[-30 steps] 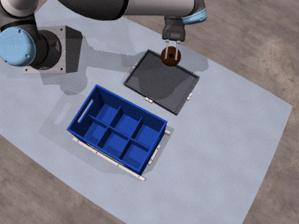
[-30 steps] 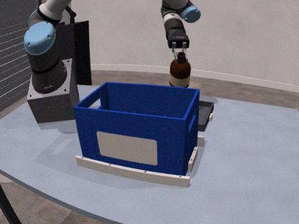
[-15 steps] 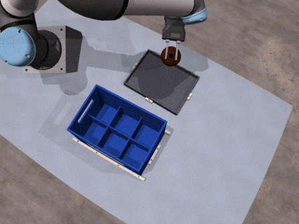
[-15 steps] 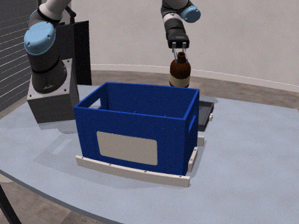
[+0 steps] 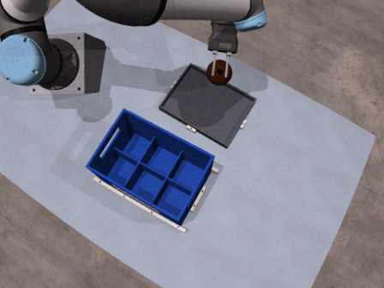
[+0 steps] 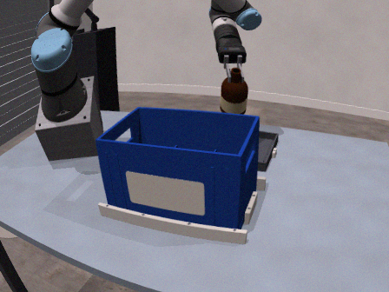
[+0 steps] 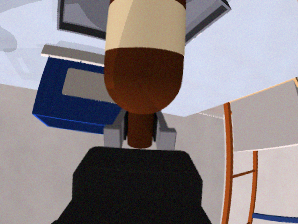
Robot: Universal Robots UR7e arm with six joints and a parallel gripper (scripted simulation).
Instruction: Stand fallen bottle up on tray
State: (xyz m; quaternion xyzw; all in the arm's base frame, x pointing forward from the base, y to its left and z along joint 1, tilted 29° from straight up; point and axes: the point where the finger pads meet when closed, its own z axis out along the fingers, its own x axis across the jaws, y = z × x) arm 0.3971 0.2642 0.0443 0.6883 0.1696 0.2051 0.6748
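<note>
The bottle is 5 cm below my hand, 2 cm to the left of it and 1 cm behind it. From my hand the other things lie so: dark tray 19 cm below, 2 cm to the right, 1 cm behind; then blue crate 30 cm to the right, 12 cm below, 2 cm behind.
</note>
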